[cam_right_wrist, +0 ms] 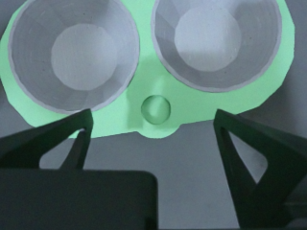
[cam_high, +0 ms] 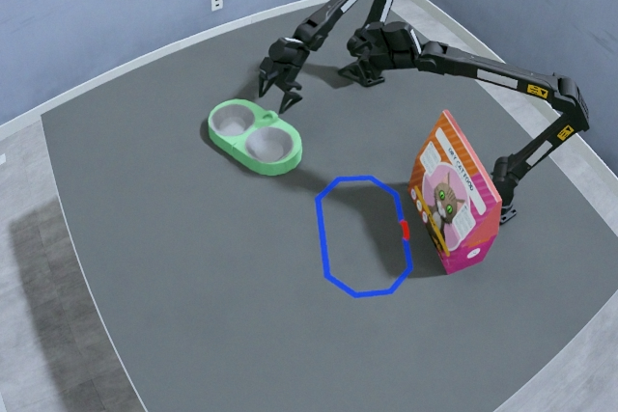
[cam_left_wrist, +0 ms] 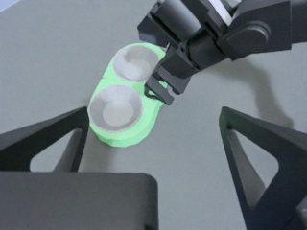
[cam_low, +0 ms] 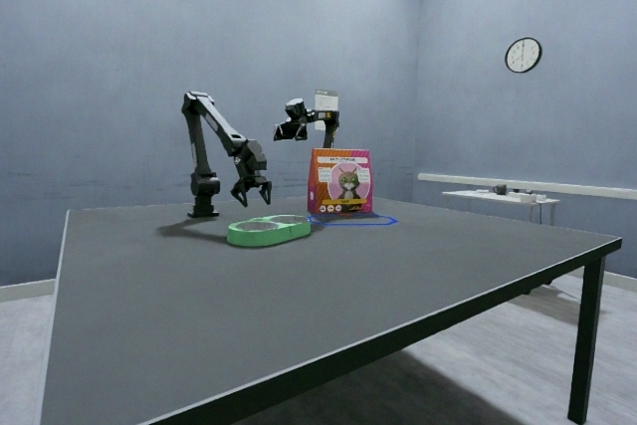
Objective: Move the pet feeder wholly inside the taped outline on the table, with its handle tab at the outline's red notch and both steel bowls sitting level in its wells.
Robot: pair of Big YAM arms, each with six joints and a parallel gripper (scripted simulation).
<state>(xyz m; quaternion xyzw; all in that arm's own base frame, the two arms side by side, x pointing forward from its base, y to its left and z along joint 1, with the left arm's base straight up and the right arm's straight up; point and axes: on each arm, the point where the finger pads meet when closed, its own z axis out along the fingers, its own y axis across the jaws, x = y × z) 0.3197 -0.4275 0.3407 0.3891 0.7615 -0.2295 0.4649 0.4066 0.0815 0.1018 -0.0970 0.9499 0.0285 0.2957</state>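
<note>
Right now the green pet feeder is 9 cm below my right hand, 7 cm ahead of it and 1 cm to the left of it. Also, from my right hand: blue taped outline 46 cm to the left, 10 cm below, 1 cm behind; orange cat food bag 57 cm to the left, 21 cm behind, 5 cm above.
</note>
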